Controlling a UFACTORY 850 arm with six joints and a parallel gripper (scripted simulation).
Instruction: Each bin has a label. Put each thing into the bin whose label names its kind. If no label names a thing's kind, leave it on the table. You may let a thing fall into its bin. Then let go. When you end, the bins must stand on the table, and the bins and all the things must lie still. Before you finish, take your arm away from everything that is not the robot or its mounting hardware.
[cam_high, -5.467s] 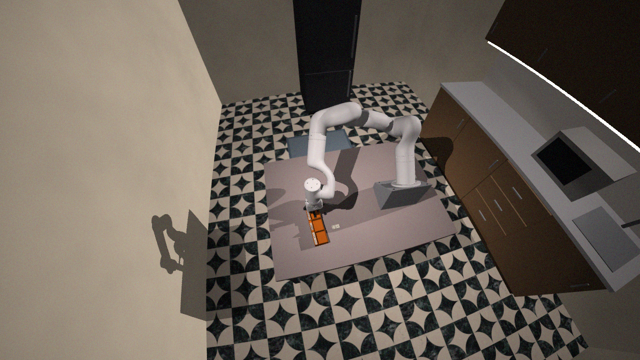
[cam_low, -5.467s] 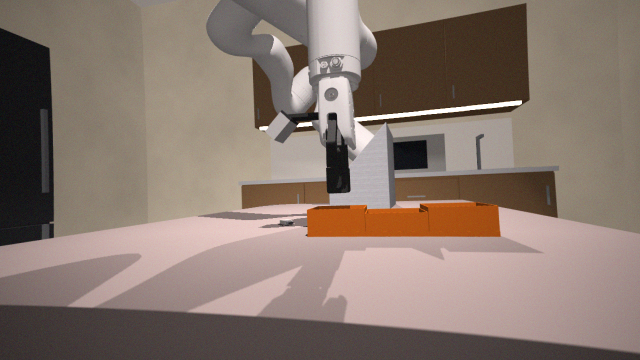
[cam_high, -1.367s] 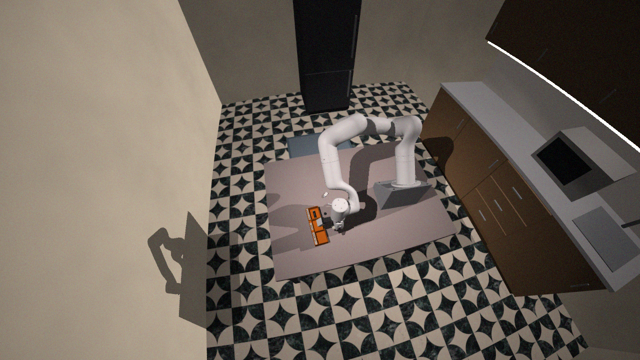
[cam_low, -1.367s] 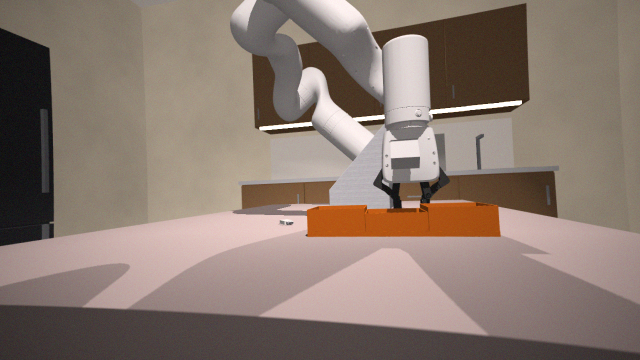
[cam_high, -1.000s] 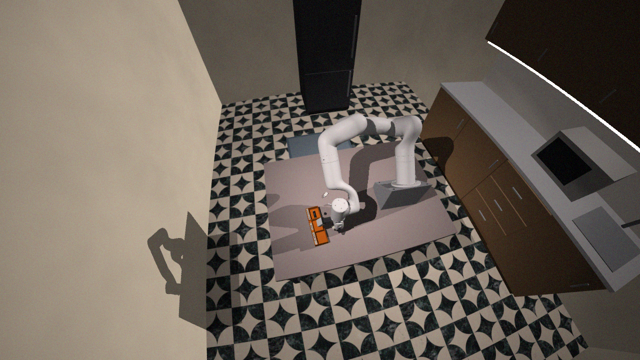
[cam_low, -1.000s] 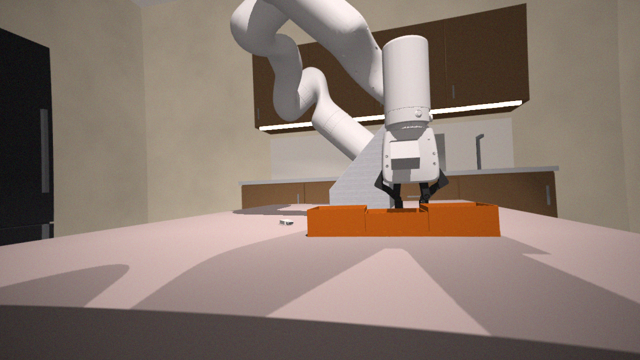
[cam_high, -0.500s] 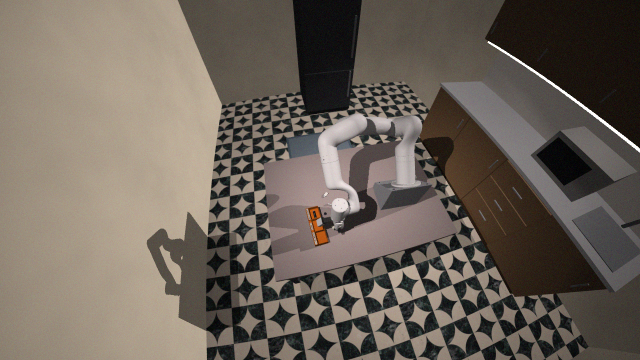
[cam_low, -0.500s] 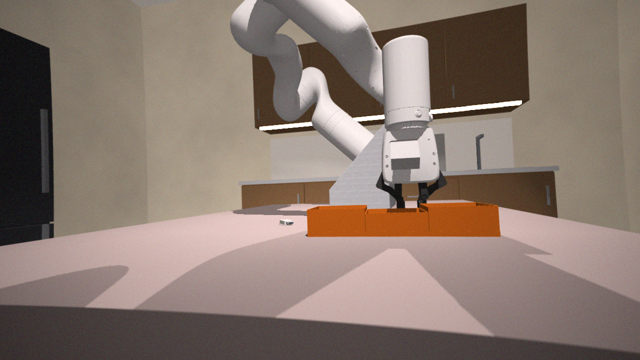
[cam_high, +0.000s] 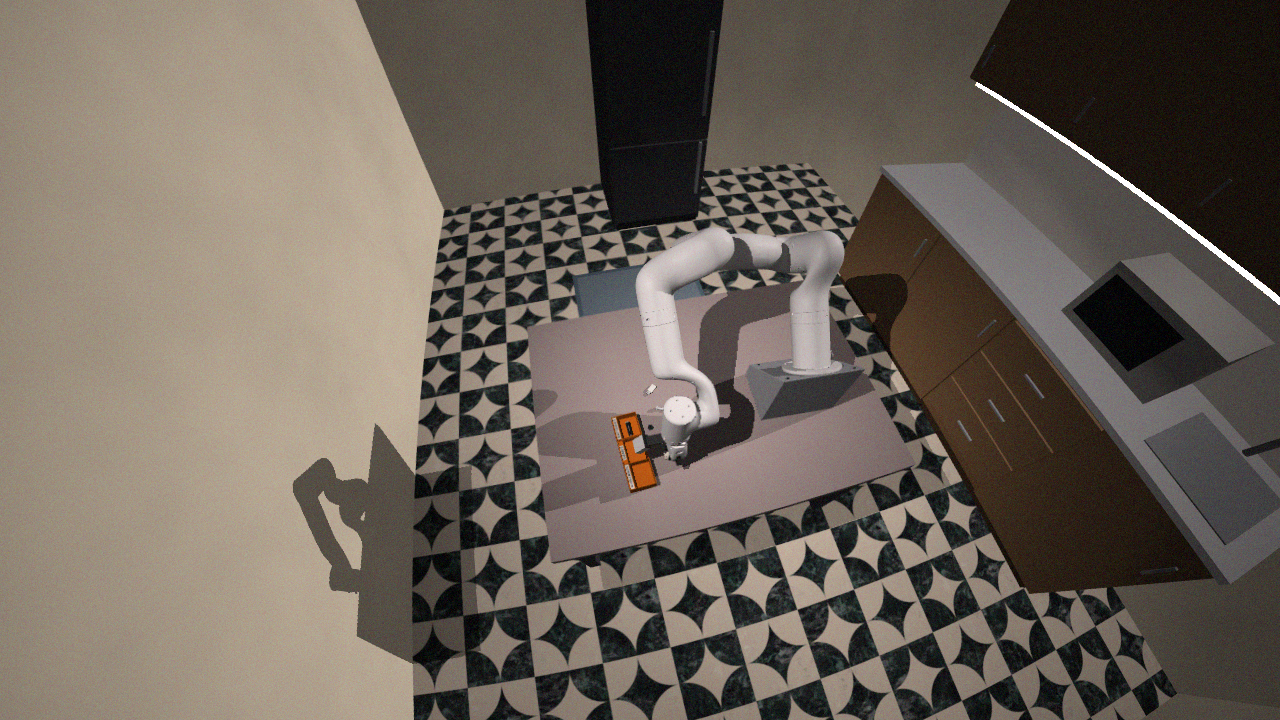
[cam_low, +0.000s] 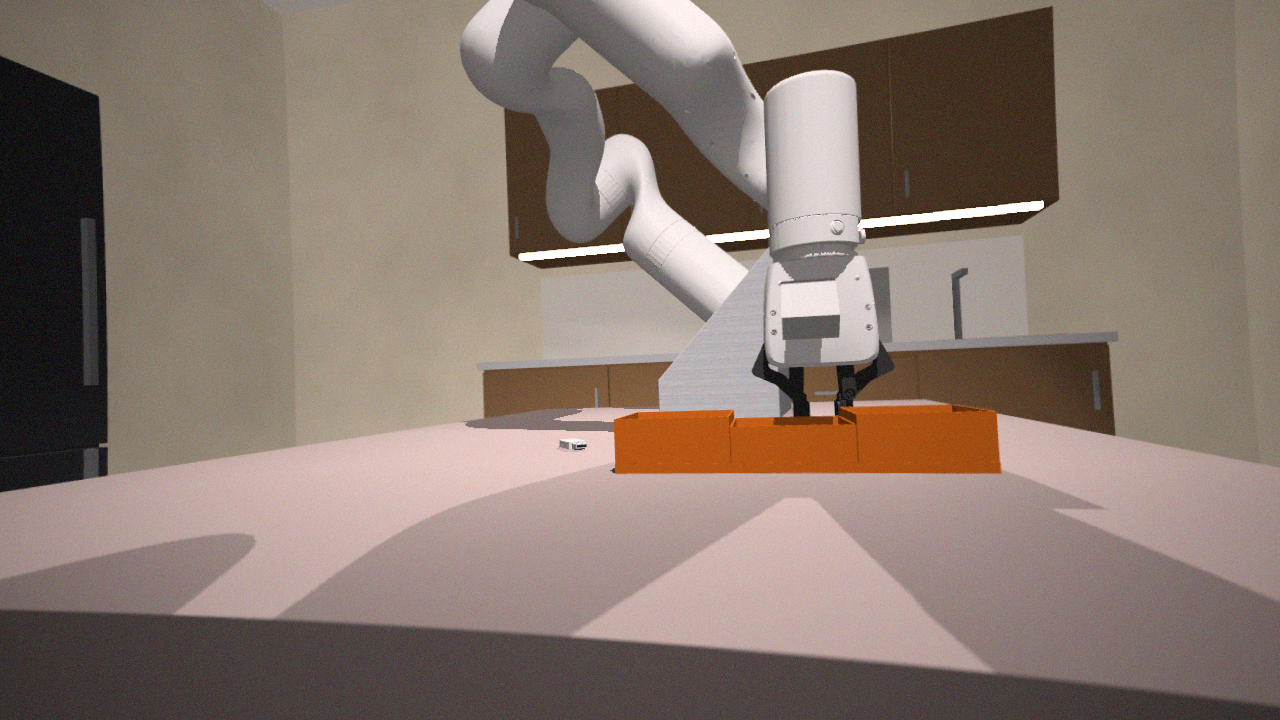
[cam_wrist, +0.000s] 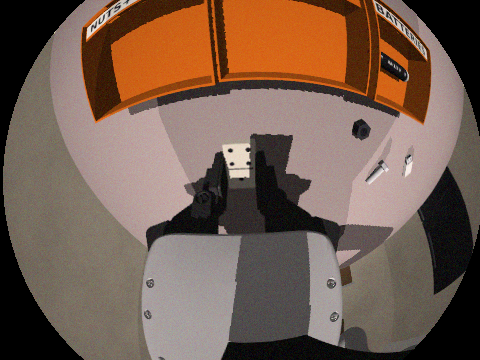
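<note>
My hand is 120 mm short of the joined orange bins and 30 mm to the left of it. From my hand the other things lie so: black battery (120 mm ahead, 110 mm to the right, 10 mm below); black nut (50 mm ahead, 110 mm to the right, 20 mm below); white domino (20 mm below).
</note>
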